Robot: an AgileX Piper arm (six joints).
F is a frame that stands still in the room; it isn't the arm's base.
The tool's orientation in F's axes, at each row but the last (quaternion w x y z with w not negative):
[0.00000, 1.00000, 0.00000, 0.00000]
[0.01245, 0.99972, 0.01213, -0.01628]
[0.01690, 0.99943, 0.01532, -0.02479]
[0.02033, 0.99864, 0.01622, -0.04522]
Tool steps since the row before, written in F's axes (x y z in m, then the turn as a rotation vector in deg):
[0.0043, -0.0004, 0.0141, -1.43, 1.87, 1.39]
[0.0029, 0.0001, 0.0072, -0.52, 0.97, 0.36]
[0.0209, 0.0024, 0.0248, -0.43, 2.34, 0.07]
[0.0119, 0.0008, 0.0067, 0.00, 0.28, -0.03]
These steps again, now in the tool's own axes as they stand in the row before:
[0.0043, 0.0004, -0.0141, -1.43, -1.87, -1.39]
[0.0027, 0.0001, -0.0073, -0.51, -0.97, -0.37]
[0.0197, -0.0009, -0.0259, -0.36, -2.35, -0.13]
[0.0113, -0.0001, -0.0078, 0.01, -0.28, 0.02]

